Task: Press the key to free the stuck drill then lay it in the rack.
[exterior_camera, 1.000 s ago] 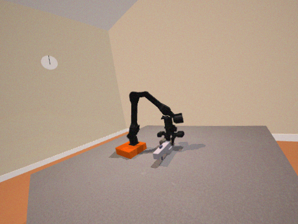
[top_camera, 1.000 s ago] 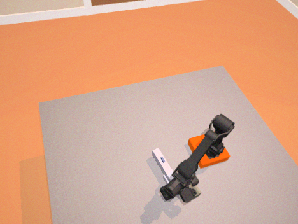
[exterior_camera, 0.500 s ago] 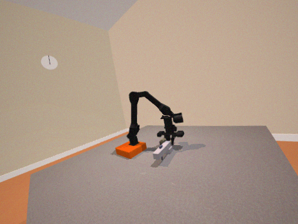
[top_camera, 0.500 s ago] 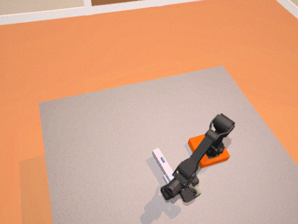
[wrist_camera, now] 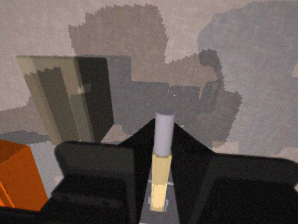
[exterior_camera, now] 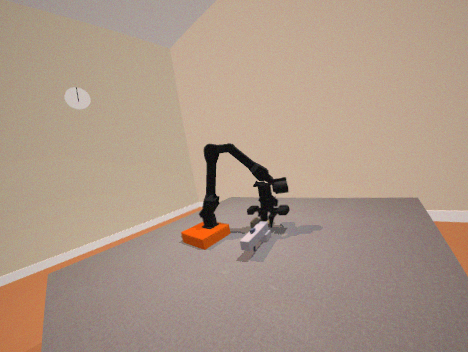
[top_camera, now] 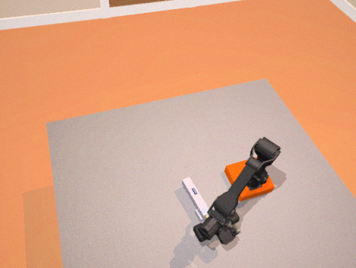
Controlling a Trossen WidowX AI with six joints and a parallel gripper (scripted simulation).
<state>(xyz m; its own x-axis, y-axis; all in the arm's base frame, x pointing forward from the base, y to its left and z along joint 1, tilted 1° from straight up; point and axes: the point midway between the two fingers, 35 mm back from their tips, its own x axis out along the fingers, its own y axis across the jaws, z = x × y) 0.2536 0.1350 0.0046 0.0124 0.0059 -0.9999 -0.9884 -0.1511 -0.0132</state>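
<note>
Now: gripper tip 10 mm short of the yellow drill, 40 mm to the left of it and 40 mm below it. Round my gripper tip: blue key (30 mm ahead, 170 mm to the right, 40 mm above); then box-like rack (80 mm behind, 10 mm to the left, 10 mm above).
</note>
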